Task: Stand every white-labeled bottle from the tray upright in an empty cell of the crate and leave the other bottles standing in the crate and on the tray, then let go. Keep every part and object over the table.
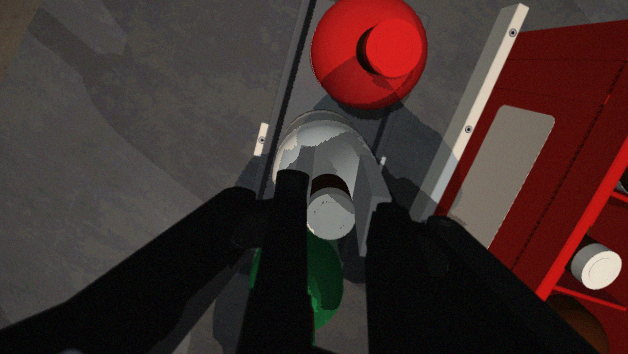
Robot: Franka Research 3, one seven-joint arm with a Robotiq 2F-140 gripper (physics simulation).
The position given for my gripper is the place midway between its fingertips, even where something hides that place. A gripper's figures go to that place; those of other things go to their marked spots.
Scene:
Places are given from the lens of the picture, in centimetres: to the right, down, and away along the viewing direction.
my gripper [333, 173]: 1, 0, 21
red bottle [367, 62]: 2, -5, 17
green bottle [325, 279]: 1, 7, 25
white bottle [338, 145]: 2, -2, 22
The marked spots on the red bottle and the white bottle are 6 cm apart.

